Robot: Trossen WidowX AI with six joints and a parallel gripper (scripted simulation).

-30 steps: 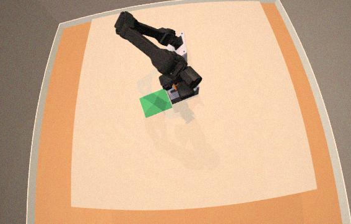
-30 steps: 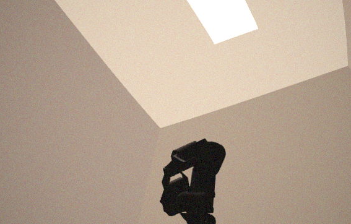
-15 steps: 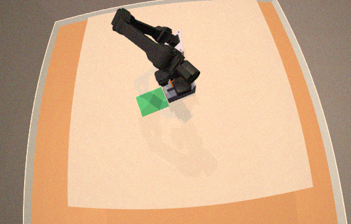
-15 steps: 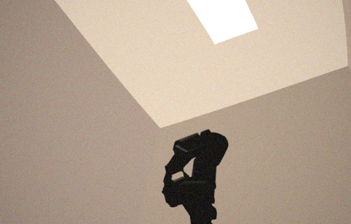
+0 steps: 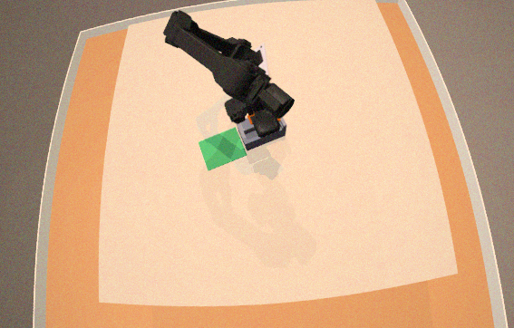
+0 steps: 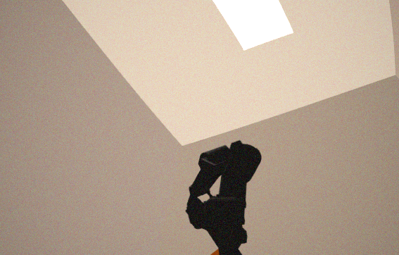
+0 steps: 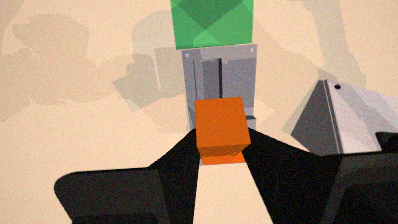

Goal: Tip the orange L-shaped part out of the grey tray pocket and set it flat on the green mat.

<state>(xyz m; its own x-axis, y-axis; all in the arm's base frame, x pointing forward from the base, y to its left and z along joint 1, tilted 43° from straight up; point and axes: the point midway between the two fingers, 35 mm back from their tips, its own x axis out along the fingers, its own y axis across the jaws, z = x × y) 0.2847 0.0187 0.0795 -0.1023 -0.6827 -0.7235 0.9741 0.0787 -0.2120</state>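
Right now my gripper tip is 1 cm short of the green mat, 14 cm to the left of it and 17 cm above it. Round my gripper tip: orange L-shaped part 2 cm behind, 3 cm to the left, 3 cm below.
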